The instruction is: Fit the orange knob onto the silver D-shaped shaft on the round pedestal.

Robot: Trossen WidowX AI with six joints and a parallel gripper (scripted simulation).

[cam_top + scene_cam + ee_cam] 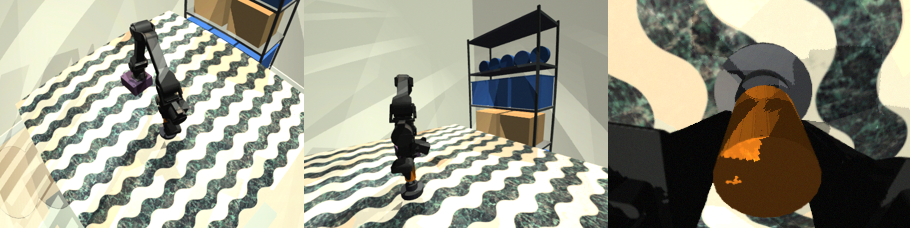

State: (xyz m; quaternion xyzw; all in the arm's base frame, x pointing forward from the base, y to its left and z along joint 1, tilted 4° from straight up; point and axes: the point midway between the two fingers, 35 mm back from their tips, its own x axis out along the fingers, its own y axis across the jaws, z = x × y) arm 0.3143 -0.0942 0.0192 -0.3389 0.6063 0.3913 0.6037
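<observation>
Right now the orange knob is 30 mm above my gripper tip. Also, from my gripper tip: round grey pedestal: 40 mm below.
</observation>
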